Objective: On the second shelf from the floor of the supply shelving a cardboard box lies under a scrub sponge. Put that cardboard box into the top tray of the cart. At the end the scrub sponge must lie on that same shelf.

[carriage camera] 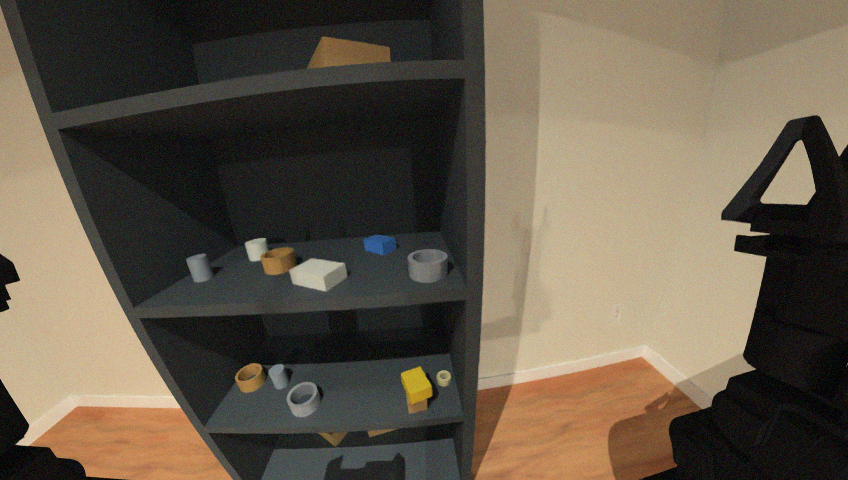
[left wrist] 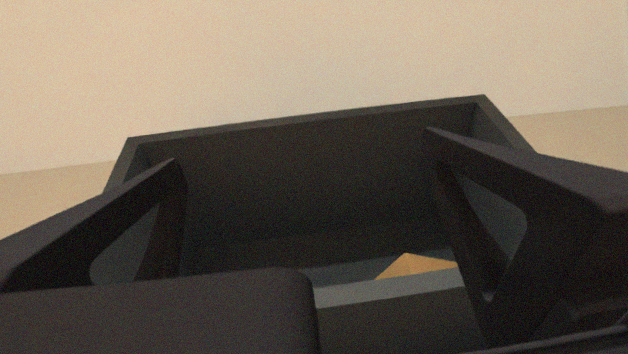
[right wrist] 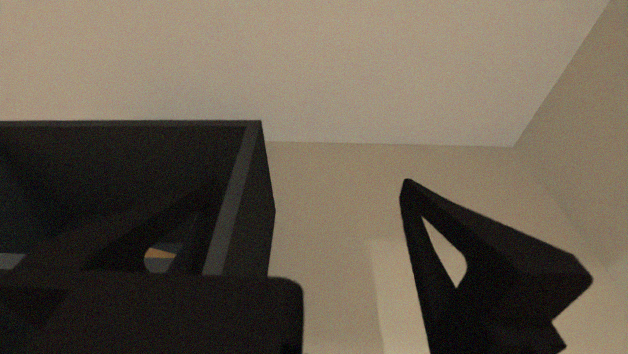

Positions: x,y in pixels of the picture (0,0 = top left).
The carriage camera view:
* yellow scrub sponge: 417,387
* dark supply shelving: 175,135
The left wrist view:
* my left gripper: 302,156
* dark supply shelving: 339,196
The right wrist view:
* my right gripper: 310,186
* dark supply shelving: 68,173
